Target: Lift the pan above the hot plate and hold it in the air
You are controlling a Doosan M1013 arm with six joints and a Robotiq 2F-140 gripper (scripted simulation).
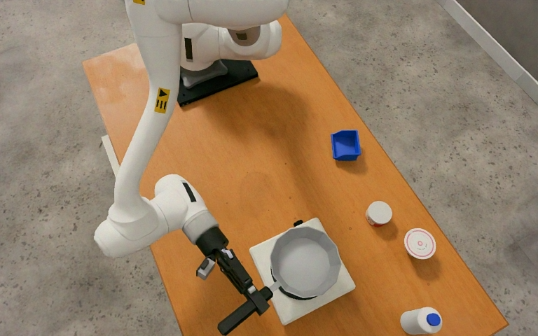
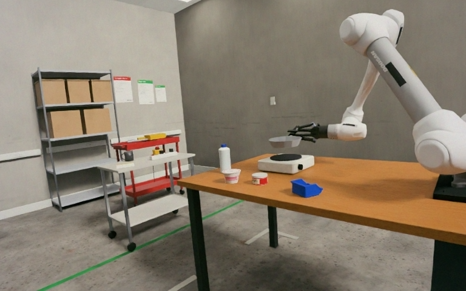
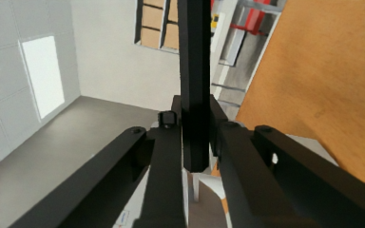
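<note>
The grey pan lies 100 mm to the left of my hand, 20 mm below it and 20 mm behind it. Round my hand: blue bin: 530 mm to the left, 330 mm behind, 170 mm below; bottle: 380 mm to the left, 250 mm ahead, 110 mm below; white hot plate: 160 mm to the left, 160 mm below, 50 mm behind.
</note>
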